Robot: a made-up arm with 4 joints.
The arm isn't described. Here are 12 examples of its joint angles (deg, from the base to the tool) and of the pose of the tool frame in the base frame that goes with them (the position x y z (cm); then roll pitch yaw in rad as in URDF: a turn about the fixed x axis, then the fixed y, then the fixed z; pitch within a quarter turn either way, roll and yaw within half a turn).
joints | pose
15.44 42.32 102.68 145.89 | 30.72 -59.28 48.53 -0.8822 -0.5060 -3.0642
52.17 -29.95 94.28 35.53 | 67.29 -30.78 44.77 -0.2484 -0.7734 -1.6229
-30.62 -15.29 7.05 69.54 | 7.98 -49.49 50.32 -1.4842 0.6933 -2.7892
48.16 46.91 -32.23 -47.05 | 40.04 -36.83 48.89 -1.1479 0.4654 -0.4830
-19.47 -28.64 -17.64 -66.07 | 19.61 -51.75 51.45 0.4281 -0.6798 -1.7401
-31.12 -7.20 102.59 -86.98 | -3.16 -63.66 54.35 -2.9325 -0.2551 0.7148
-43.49 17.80 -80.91 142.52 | -4.31 -45.39 57.08 2.0221 -0.3935 2.5779
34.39 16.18 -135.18 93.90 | 51.83 -42.97 59.29 1.7841 -0.4244 -3.0433
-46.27 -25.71 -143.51 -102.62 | -9.54 -45.43 66.08 1.7154 0.6654 -1.3204
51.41 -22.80 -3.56 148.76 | 58.05 -21.33 48.18 -2.9703 -0.0615 -2.4959
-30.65 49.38 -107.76 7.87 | 0.53 -46.70 61.65 -3.0761 0.7133 1.8599
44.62 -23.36 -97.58 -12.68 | 49.40 -29.93 59.97 1.1472 1.0050 1.0705
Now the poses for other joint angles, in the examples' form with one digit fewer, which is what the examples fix.
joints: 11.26 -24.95 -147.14 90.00
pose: 35.7 -55.8 65.0 1.292 0.201 2.827
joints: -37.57 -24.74 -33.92 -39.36
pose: 5.5 -46.6 52.5 0.213 -0.054 -1.738
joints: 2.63 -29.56 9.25 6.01
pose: 34.3 -49.0 48.9 -0.441 -0.005 -1.436
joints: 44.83 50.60 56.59 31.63
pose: 42.9 -49.7 47.6 -2.178 -0.424 -0.450
